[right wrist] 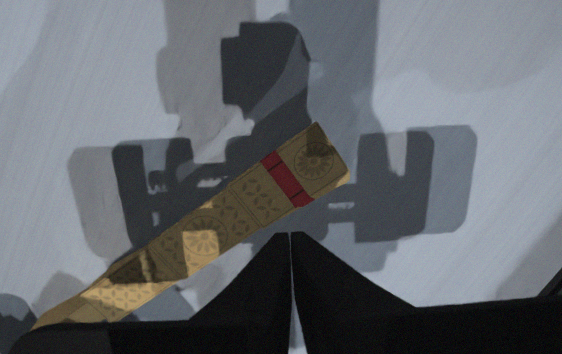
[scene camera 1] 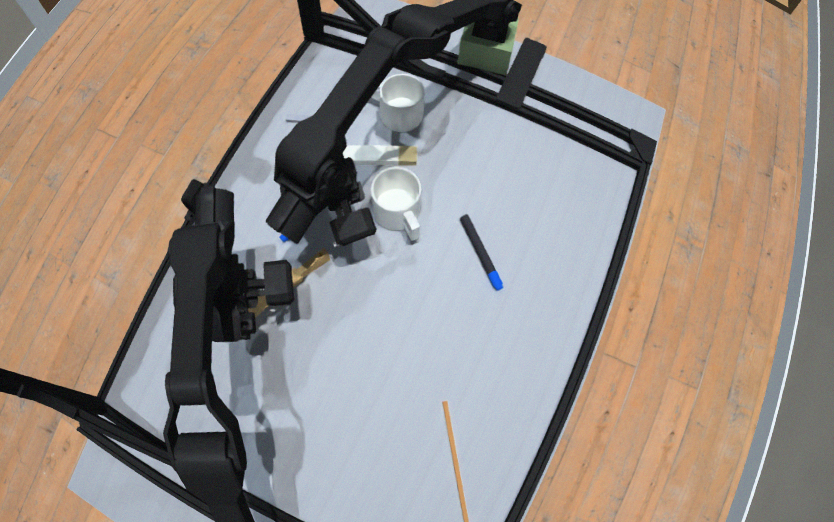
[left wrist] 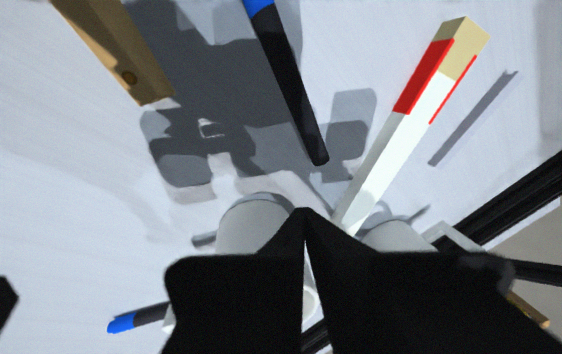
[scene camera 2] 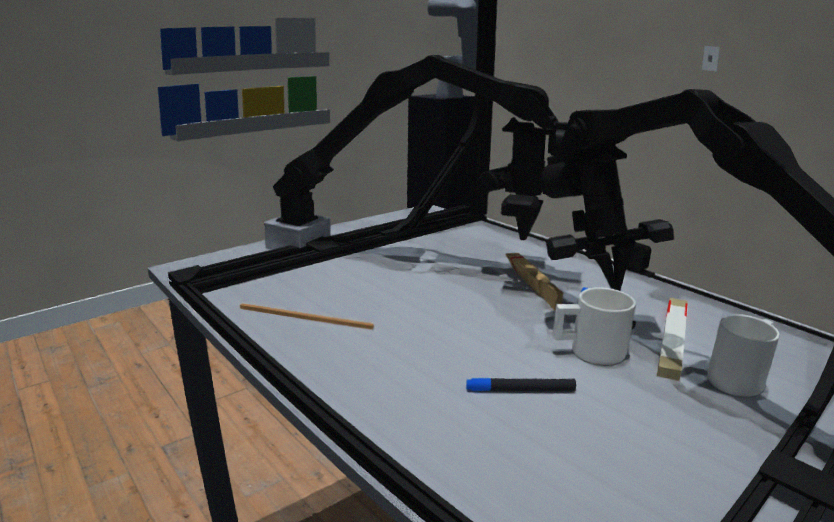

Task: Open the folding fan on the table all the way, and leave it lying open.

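The folding fan lies on the table as a narrow, nearly closed gold strip. The right wrist view shows its patterned face and a red band near one end. The left wrist view shows a round pivot near the other end. My right gripper is shut and empty above the fan, with its tips beside the strip in the wrist view. My left gripper is shut and empty, off the fan's pivot end. In scene camera 1 the right gripper hides part of the fan.
Two white mugs and a white, red-banded bar are near the left gripper. A blue-capped marker lies between fan and bar. Another marker and a thin stick lie farther off.
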